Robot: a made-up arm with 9 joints. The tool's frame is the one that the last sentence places. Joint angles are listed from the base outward.
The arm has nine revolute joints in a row. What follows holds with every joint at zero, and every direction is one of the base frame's.
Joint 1 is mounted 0.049 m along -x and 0.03 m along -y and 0.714 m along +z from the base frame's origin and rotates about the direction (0.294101, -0.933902, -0.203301), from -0.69 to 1.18 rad.
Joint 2 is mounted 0.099 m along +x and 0.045 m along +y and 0.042 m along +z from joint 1 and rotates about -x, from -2.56 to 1.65 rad.
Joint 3 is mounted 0.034 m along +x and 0.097 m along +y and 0.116 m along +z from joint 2 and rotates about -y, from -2.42 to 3.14 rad.
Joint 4 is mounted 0.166 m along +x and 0.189 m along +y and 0.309 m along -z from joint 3 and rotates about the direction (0.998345, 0.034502, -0.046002), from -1.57 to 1.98 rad.
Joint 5 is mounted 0.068 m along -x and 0.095 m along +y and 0.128 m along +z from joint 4 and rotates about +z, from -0.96 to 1.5 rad.
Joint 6 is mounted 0.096 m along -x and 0.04 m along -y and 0.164 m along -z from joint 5 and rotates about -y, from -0.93 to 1.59 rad.
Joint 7 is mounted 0.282 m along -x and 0.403 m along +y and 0.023 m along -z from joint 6 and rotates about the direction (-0.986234, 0.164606, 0.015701), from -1.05 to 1.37 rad.
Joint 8 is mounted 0.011 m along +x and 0.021 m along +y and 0.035 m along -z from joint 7 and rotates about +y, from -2.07 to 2.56 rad.
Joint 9 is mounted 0.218 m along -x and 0.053 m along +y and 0.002 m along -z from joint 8 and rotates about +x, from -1.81 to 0.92 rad.
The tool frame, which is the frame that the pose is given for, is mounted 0.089 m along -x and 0.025 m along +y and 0.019 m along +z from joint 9; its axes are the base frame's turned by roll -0.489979, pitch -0.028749 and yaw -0.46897 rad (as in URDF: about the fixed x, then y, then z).
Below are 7 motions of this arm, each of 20 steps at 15 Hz.
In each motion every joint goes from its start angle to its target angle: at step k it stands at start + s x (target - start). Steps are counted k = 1, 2, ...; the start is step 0. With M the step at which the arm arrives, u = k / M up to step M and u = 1 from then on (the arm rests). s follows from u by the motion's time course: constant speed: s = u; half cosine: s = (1 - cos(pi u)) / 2; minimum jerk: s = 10 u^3 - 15 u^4 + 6 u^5.
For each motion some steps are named. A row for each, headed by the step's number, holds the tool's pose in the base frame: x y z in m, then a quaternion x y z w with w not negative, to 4 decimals.
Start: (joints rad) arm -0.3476 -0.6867 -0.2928 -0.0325 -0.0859 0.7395 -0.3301 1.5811 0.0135
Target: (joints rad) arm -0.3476 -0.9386 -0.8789 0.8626 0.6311 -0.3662 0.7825 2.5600 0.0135
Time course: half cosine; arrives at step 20
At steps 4, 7, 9, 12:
4: -0.1769 0.6543 1.2657 0.0177 0.6940 0.2572 0.6723
7: -0.0411 0.5267 1.3694 -0.0086 0.7713 0.4081 0.4884
9: 0.0558 0.4403 1.4033 -0.0541 0.7789 0.5286 0.3332
12: 0.1444 0.3420 1.4146 -0.1635 0.7057 0.6786 0.1216

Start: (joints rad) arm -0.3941 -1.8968 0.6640 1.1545 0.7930 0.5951 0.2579 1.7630 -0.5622
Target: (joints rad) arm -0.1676 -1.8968 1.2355 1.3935 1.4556 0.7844 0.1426 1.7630 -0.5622
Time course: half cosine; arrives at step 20
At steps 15, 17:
15: 0.3519 0.4584 1.0836 0.2520 -0.4899 -0.4699 0.6897
17: 0.4205 0.4426 1.0784 0.2227 -0.5191 -0.5057 0.6521

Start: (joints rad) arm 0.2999 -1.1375 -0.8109 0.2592 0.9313 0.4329 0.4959 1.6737 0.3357
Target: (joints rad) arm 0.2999 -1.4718 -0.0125 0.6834 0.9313 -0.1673 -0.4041 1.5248 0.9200
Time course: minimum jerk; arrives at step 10
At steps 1, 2, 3, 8, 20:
1: -0.6216 -0.1463 1.1534 -0.0640 0.3569 0.5543 0.7492
2: -0.6108 -0.1471 1.1346 -0.0378 0.3504 0.5661 0.7452
3: -0.5861 -0.1461 1.0945 0.0161 0.3352 0.5919 0.7328
8: -0.3368 -0.0347 0.8557 0.2695 0.1869 0.7913 0.5160
20: -0.3143 -0.0213 0.8459 0.2755 0.1752 0.8052 0.4950

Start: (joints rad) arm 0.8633 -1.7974 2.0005 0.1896 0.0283 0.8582 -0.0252 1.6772 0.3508
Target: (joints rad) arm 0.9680 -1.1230 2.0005 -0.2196 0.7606 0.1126 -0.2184 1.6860 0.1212
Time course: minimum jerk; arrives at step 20
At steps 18, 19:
18: -0.0476 0.1960 1.4087 0.3043 -0.3178 -0.3883 0.8097
19: -0.0464 0.1975 1.4059 0.2996 -0.3151 -0.3897 0.8118

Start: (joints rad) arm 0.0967 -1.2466 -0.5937 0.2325 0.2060 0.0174 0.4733 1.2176 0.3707
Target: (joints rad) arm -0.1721 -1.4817 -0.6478 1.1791 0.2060 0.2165 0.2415 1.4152 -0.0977
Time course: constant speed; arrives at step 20
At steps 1, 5, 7, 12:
1: -0.3574 -0.0839 1.5901 0.0441 0.6125 0.4403 0.6550
5: -0.2519 -0.1976 1.5604 0.1369 0.5931 0.5143 0.6041
7: -0.2022 -0.2496 1.5334 0.1858 0.5787 0.5451 0.5775
12: -0.0931 -0.3614 1.4358 0.3134 0.5303 0.6011 0.5092

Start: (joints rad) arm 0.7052 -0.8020 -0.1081 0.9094 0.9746 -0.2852 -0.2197 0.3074 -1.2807
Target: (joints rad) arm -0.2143 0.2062 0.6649 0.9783 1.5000 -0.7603 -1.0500 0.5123 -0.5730
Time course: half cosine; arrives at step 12
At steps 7, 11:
7: -0.1591 -0.0654 0.3686 -0.1436 -0.3936 0.4306 0.7994
11: 0.0116 -0.2747 0.4869 -0.2615 -0.0816 0.6632 0.6965

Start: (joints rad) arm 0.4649 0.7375 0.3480 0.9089 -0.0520 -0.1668 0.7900 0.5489 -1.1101
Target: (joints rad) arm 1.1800 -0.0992 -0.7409 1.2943 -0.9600 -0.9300 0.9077 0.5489 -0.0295
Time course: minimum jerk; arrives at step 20
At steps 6, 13, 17, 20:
6: -0.2631 0.7830 0.7879 -0.7298 0.1172 -0.1575 0.6549
13: -0.1621 0.0603 1.5609 -0.0994 0.4261 0.2908 0.8509
17: 0.0016 -0.1915 1.4988 0.0376 0.4990 0.4826 0.7188
20: 0.0268 -0.2115 1.4829 0.0490 0.5080 0.5050 0.6960

